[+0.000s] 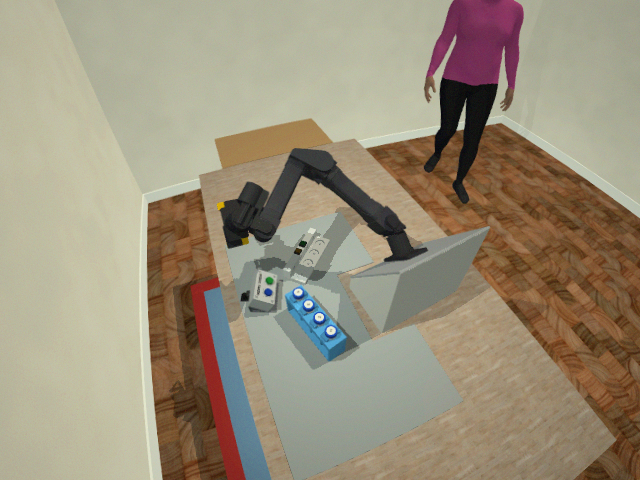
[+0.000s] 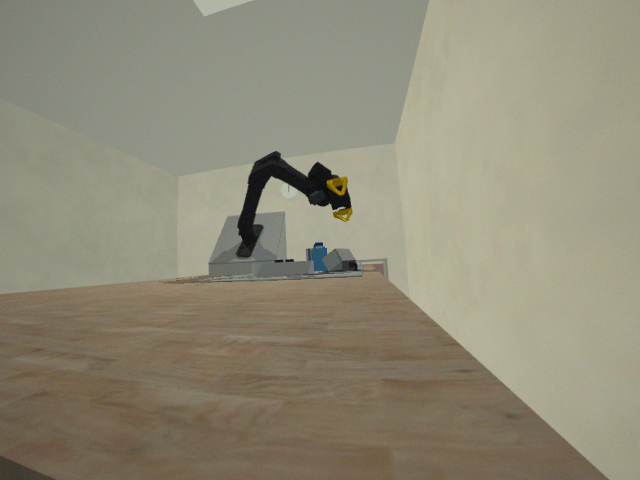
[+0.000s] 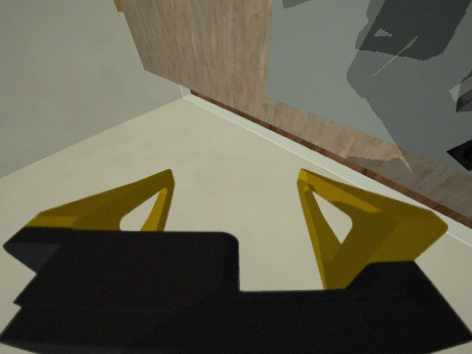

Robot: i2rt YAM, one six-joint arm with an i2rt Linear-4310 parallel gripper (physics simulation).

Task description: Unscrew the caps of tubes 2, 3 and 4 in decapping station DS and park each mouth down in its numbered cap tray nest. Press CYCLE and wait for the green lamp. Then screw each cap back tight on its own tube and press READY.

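Places are measured from the arm's base along level axes (x ahead, y left, z up), in metres.
Pixels of known places: gripper, fingertip midpoint: (image 2: 344, 208) (image 3: 235, 176); arm's base, origin of the base link: (image 1: 404, 256) (image 2: 250, 240).
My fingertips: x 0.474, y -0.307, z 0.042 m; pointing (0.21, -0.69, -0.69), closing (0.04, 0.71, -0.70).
Ahead of a thing's pixels: the offset from my fingertips to its top centre. "spot": to the spot under its first point.
My gripper (image 1: 232, 223) (image 2: 340, 200) (image 3: 235, 176) is open and empty, held high above the table beyond the button box. A blue rack @(dz -0.097, dx -0.155, dy +0.349 m) (image 1: 337, 348) (image 2: 319, 257) holds several upright tubes, each under a blue-rimmed cap with a white top; their numbers are unreadable. Beside it, the pale cap tray @(dz -0.147, dx -0.239, dy +0.071 m) (image 1: 324, 246) (image 2: 284, 268) has three round nests, which look empty. Two small lamps beside the nests look dark, one greenish @(spot: dz -0.147, dx -0.233, dy +0.038 m) (image 1: 302, 243) and one brownish @(spot: dz -0.147, dx -0.206, dy +0.069 m) (image 1: 298, 251). A grey button box @(dz -0.116, dx -0.043, dy +0.172 m) (image 1: 259, 298) (image 2: 340, 259) carries a green button @(dz -0.125, dx -0.072, dy +0.159 m) (image 1: 269, 280) and a blue button @(dz -0.125, dx -0.055, dy +0.201 m) (image 1: 268, 292); their labels are unreadable.
The arm's base stands on a slanted grey block (image 1: 429, 289) (image 2: 268, 237) to the right of the rack and tray. A small black object @(spot: dz -0.190, dx +0.018, dy +0.151 m) (image 1: 245, 296) lies by the button box near the table edge. A person (image 1: 473, 56) stands on the floor beyond the table.
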